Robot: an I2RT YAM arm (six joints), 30 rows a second.
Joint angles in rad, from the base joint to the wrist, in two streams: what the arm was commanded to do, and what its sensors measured. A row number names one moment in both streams.
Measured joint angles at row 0:
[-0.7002, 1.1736, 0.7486, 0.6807, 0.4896, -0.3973]
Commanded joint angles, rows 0 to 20:
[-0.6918, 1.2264, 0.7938, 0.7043, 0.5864, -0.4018]
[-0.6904, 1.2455, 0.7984, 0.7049, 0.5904, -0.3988]
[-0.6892, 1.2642, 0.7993, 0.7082, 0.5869, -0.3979]
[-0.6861, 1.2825, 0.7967, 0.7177, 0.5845, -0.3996]
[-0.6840, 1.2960, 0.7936, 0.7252, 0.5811, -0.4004]
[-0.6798, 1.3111, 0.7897, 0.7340, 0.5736, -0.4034]
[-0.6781, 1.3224, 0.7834, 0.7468, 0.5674, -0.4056]
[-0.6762, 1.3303, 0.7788, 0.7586, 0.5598, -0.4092]
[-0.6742, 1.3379, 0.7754, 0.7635, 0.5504, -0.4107]
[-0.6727, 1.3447, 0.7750, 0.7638, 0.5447, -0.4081]
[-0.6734, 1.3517, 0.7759, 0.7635, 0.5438, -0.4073]
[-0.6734, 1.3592, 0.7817, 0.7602, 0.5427, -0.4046]
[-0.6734, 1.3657, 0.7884, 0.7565, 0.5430, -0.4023]
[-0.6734, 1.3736, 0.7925, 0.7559, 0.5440, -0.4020]
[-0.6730, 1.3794, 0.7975, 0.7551, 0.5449, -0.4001]
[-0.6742, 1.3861, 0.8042, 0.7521, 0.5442, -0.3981]
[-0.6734, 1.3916, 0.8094, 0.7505, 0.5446, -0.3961]
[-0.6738, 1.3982, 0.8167, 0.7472, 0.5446, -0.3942]
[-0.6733, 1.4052, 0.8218, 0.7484, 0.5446, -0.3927]
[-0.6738, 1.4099, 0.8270, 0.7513, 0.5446, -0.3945]
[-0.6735, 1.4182, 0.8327, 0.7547, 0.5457, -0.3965]
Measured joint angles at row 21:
[-0.6788, 1.4040, 0.7959, 0.6849, 0.5434, -0.4042]
